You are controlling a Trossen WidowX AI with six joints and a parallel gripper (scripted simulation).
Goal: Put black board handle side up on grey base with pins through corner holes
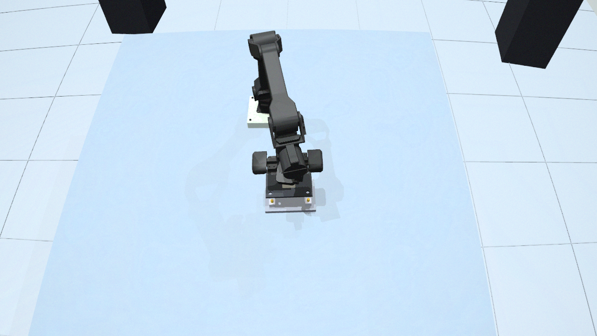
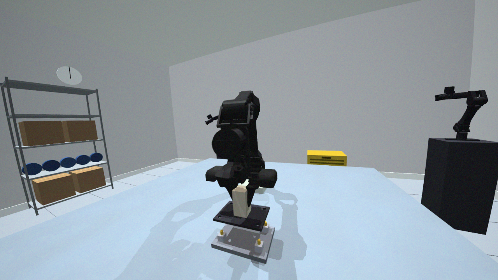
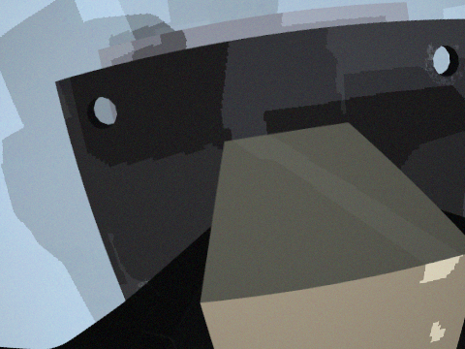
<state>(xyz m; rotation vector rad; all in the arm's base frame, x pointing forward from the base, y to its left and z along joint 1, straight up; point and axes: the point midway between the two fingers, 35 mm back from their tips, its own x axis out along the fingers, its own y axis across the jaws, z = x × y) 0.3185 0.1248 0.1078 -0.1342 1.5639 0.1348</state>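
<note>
Right now the grey base is 100 mm below my gripper tip. Round my gripper tip: flat black board 10 mm below.
</note>
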